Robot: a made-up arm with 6 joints. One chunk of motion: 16 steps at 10 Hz.
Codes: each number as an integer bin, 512 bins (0 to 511) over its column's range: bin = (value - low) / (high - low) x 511, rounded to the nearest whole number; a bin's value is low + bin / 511 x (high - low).
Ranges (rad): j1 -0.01..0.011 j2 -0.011..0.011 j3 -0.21..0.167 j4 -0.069..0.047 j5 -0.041..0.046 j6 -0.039..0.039
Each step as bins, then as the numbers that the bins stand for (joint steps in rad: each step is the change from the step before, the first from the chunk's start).
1 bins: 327 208 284 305 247 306
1 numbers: 0.00344 -0.00205 -0.00047 0.00024 0.00105 0.00771
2 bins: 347 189 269 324 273 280
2 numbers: 0.00426 -0.00286 -0.01154 0.00455 0.00548 0.00374
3 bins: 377 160 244 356 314 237
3 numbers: 0.00549 -0.00411 -0.02998 0.01181 0.01246 -0.00282
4 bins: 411 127 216 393 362 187
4 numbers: 0.00689 -0.00553 -0.05064 0.02021 0.02063 -0.01046
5 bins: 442 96 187 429 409 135
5 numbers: 0.00816 -0.00687 -0.07204 0.02839 0.02863 -0.01839
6 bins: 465 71 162 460 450 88
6 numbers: 0.00911 -0.00794 -0.09048 0.03542 0.03561 -0.02557
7 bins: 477 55 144 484 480 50
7 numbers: 0.00960 -0.00863 -0.10376 0.04087 0.04072 -0.03137
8 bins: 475 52 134 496 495 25
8 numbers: 0.00952 -0.00876 -0.11114 0.04359 0.04328 -0.03518
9 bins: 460 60 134 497 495 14
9 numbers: 0.00890 -0.00842 -0.11114 0.04382 0.04328 -0.03686
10 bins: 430 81 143 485 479 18
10 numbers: 0.00767 -0.00751 -0.10450 0.04110 0.04055 -0.03625
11 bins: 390 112 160 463 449 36
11 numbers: 0.00603 -0.00618 -0.09196 0.03610 0.03544 -0.03350
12 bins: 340 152 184 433 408 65
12 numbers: 0.00397 -0.00446 -0.07425 0.02929 0.02846 -0.02908
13 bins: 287 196 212 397 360 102
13 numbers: 0.00179 -0.00256 -0.05359 0.02112 0.02029 -0.02343
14 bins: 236 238 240 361 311 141
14 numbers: -0.00030 -0.00075 -0.03294 0.01295 0.01195 -0.01748
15 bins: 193 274 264 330 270 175
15 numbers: -0.00207 0.00080 -0.01523 0.00591 0.00497 -0.01229
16 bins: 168 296 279 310 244 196
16 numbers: -0.00310 0.00174 -0.00416 0.00137 0.00054 -0.00908
